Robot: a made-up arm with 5 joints. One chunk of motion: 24 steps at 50 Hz.
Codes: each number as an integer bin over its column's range. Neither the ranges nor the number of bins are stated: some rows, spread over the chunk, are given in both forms.
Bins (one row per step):
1: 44 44 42 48 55
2: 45 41 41 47 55
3: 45 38 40 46 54
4: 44 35 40 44 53
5: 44 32 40 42 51
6: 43 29 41 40 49
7: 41 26 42 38 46
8: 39 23 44 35 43
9: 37 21 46 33 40
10: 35 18 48 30 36
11: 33 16 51 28 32
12: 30 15 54 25 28
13: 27 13 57 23 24
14: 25 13 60 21 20
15: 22 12 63 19 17
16: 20 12 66 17 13
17: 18 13 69 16 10
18: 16 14 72 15 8
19: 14 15 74 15 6
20: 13 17 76 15 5
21: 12 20 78 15 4
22: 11 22 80 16 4
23: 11 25 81 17 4
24: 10 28 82 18 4
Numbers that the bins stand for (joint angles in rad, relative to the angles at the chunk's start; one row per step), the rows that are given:
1: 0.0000 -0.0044 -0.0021 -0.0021 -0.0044
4: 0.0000 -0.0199 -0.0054 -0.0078 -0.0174
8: -0.0091 -0.0405 0.0011 -0.0205 -0.0820
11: -0.0200 -0.0525 0.0124 -0.0304 -0.1531
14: -0.0345 -0.0577 0.0270 -0.0403 -0.2307
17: -0.0473 -0.0577 0.0415 -0.0474 -0.2954
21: -0.0582 -0.0457 0.0561 -0.0488 -0.3341
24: -0.0618 -0.0319 0.0625 -0.0445 -0.3341
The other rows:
2: 0.0018 -0.0096 -0.0037 -0.0035 -0.0044
3: 0.0018 -0.0147 -0.0054 -0.0049 -0.0109
5: 0.0000 -0.0251 -0.0054 -0.0106 -0.0303
6: -0.0018 -0.0302 -0.0037 -0.0134 -0.0432
7: -0.0055 -0.0354 -0.0021 -0.0163 -0.0626
9: -0.0127 -0.0439 0.0043 -0.0233 -0.1014
10: -0.0164 -0.0491 0.0076 -0.0276 -0.1273
12: -0.0255 -0.0542 0.0173 -0.0346 -0.1790
13: -0.0309 -0.0577 0.0221 -0.0375 -0.2048
15: -0.0400 -0.0594 0.0318 -0.0431 -0.2501
16: -0.0436 -0.0594 0.0367 -0.0460 -0.2760
18: -0.0509 -0.0560 0.0464 -0.0488 -0.3083
19: -0.0545 -0.0542 0.0496 -0.0488 -0.3212
20: -0.0564 -0.0508 0.0528 -0.0488 -0.3277
22: -0.0600 -0.0422 0.0593 -0.0474 -0.3341
23: -0.0600 -0.0371 0.0609 -0.0460 -0.3341

